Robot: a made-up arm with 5 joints.
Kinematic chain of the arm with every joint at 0, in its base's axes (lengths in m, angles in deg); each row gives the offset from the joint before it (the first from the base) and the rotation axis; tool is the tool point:
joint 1: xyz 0 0 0.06 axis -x
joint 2: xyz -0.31 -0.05 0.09 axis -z
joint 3: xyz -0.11 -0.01 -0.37 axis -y
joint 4: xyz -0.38 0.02 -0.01 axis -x
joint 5: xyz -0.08 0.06 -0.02 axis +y
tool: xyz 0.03 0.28 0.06
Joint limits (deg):
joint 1: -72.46..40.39
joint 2: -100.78..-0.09
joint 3: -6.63..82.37
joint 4: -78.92..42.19
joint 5: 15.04..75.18
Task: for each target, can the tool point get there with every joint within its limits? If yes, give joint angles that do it. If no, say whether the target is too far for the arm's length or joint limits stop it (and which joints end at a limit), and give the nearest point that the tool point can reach.
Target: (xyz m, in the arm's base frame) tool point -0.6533 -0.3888 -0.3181
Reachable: yes | joints -32.25 -81.13 6.64 -41.63 47.33
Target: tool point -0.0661 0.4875 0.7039
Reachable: no: joint limits stop it (at a limit: joint 1, joint 2, joint 3) | nearest point -0.3304 0.7392 0.1134 | short by 0.694 m
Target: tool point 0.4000 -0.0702 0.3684
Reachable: no: joint limits stop it (at a limit: joint 1, joint 2, joint 3, joint 4, joint 5) | nearest point -0.2643 -0.3455 0.4790 | short by 0.728 m
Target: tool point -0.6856 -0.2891 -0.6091
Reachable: yes | joints -3.54 -77.95 33.71 32.17 25.97
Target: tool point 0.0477 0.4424 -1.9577
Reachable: no: too far | nearest point -0.2630 0.1809 -0.7650 | short by 1.260 m
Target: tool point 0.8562 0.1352 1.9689
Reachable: no: too far | nearest point -0.2643 -0.3455 0.4790 | short by 1.925 m
